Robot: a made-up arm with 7 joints.
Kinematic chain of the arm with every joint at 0, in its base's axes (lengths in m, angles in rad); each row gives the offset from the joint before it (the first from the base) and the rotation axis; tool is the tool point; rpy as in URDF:
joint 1: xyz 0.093 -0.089 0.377 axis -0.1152 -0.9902 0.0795
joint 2: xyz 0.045 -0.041 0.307 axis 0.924 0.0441 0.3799
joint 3: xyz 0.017 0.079 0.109 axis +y
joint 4: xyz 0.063 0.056 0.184 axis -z
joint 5: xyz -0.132 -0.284 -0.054 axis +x
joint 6: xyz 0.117 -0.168 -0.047 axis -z
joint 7: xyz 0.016 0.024 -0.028 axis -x
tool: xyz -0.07 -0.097 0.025 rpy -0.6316 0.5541 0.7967
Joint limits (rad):
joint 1: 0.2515..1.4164
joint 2: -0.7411..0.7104
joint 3: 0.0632..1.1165
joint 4: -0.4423..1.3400
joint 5: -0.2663..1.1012
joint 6: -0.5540..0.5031
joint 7: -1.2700..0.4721
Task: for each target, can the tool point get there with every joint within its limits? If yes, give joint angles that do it. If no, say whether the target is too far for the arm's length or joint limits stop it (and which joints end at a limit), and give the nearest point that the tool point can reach.
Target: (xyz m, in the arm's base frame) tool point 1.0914 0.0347 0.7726
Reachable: no: joint limits stop it (at a limit: joint 1, joint 2, joint 4, joint 5, joint 6) | nearest point 0.4961 -0.3272 0.6367 | short by 0.710 m
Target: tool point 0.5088 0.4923 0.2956
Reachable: no: joint limits stop it (at a limit: joint 1, joint 2, joint 3, joint 4, joint 5, joint 6, joint 7) | nearest point -0.0180 0.0473 0.5632 | short by 0.740 m
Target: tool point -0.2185 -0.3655 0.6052
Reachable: yes | joints 0.8136 0.4276 0.5820 0.4274 0.9750 0.1256 0.2803
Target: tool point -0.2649 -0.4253 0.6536
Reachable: yes | joints 1.0738 -0.1386 0.3865 0.0476 0.5220 -0.2736 0.0101
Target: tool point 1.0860 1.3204 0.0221
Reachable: no: too far | nearest point -0.0328 0.1695 0.7107 | short by 1.747 m
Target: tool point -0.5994 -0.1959 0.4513
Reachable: yes | joints 1.3085 -0.5630 0.7376 0.4505 0.2205 0.0290 -0.0174
